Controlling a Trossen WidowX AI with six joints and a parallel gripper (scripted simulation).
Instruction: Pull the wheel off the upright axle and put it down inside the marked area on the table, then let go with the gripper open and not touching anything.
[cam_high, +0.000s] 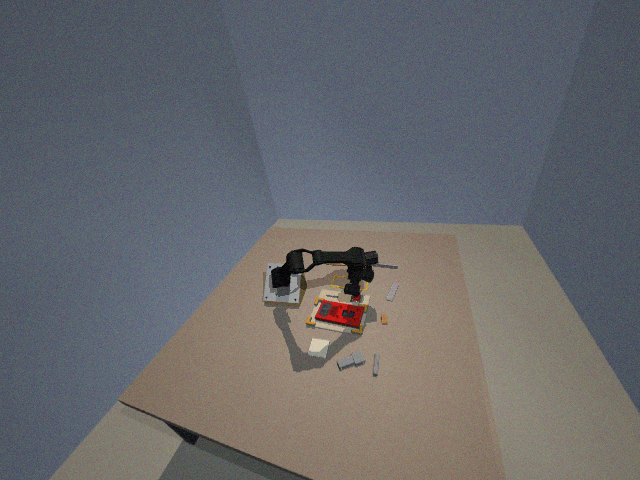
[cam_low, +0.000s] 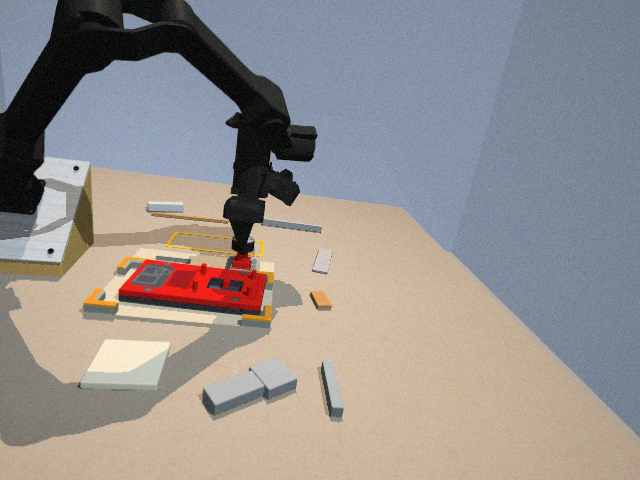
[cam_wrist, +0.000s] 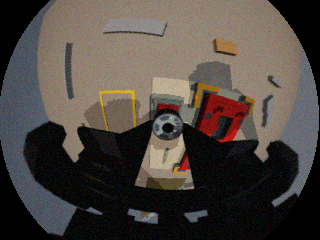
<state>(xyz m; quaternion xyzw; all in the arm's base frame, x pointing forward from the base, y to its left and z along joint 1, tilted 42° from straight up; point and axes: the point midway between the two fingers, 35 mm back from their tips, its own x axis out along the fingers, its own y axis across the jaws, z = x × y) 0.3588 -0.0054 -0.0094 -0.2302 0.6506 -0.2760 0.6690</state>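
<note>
My gripper tip is now right at the dark wheel. Round my gripper tip: white tile: 290 mm to the right, 120 mm behind, 40 mm below.
</note>
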